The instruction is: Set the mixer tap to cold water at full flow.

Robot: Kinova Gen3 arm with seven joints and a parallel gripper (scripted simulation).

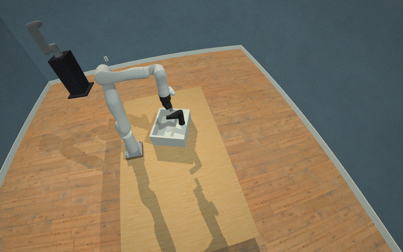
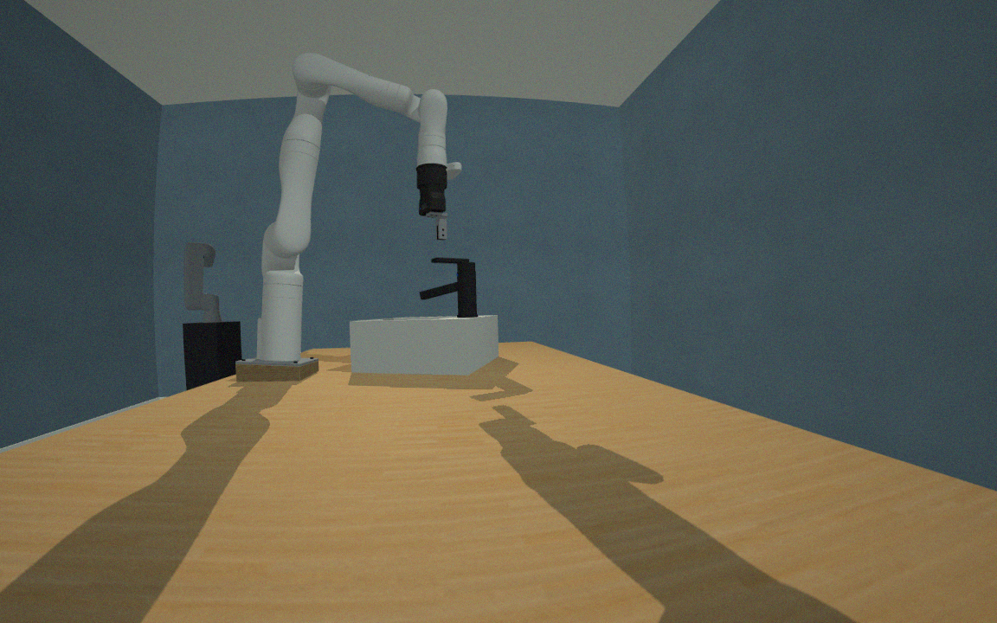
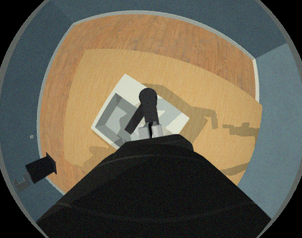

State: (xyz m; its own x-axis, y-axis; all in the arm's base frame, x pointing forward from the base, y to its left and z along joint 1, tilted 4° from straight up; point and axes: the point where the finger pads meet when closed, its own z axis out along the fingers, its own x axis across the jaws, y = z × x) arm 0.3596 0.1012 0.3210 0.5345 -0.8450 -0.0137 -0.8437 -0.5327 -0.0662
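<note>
Right now my hand is 7 cm above the lever, 2 cm short of it and 1 cm to the right of it. Round my hand: white basin: 30 cm below, 6 cm to the left, 6 cm behind.
</note>
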